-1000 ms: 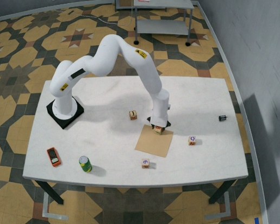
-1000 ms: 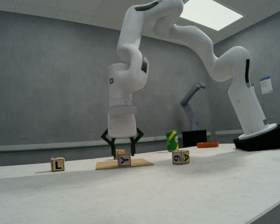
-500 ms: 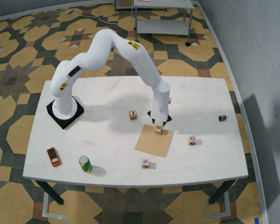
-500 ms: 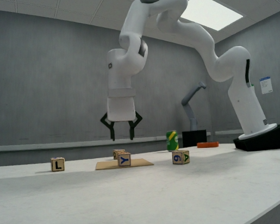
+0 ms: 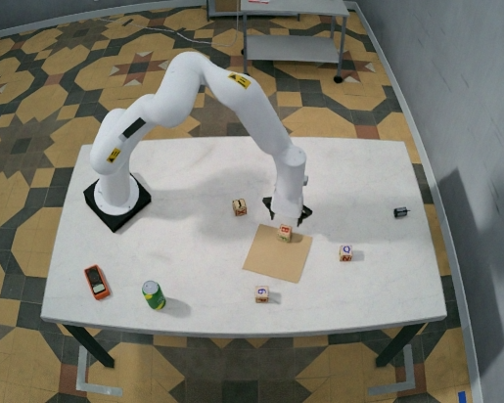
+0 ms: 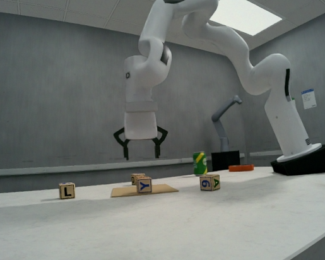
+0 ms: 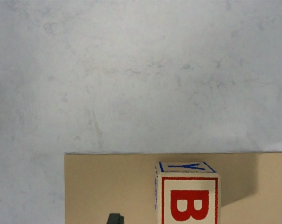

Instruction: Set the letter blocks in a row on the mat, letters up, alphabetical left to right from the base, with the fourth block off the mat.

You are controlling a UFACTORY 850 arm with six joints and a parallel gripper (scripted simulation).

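The J block is 14 cm behind my hand, 14 cm to the left of it and 9 cm below it. The rest, counted from my hand: tan mat: 3 cm behind, 6 cm to the right, 11 cm below; then small black object: 50 cm ahead, 4 cm to the left, 10 cm below; then Q block: 21 cm ahead, 11 cm to the right, 9 cm below.
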